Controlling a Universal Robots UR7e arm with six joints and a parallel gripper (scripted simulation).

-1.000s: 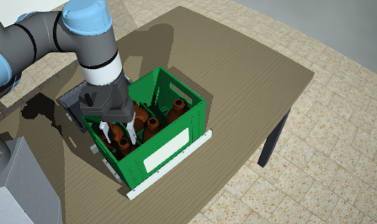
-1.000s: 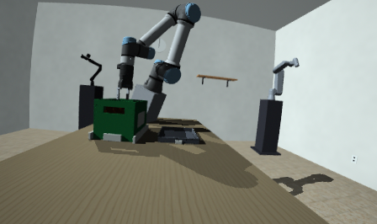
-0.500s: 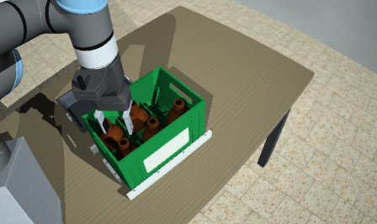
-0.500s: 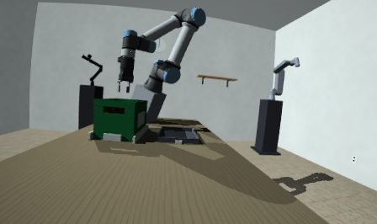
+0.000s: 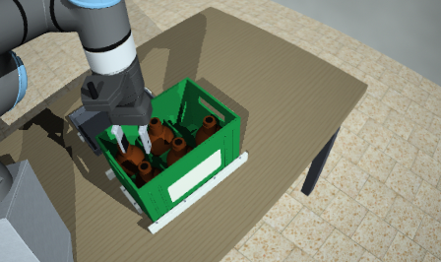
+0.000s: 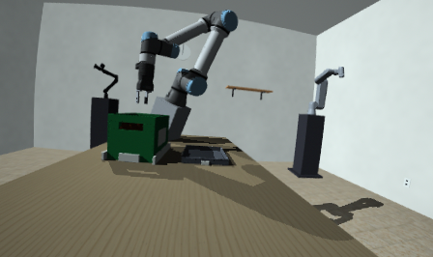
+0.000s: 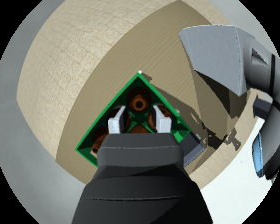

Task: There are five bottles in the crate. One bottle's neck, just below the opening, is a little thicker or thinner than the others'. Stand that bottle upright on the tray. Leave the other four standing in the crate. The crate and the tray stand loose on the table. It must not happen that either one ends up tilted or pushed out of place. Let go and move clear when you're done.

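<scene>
Now: the crate 160 mm below my hand, 90 mm ahead of it and 50 mm to the left of it. From my hand the other things lie so: dark grey tray 330 mm to the left, 230 mm below, 50 mm ahead.
</scene>
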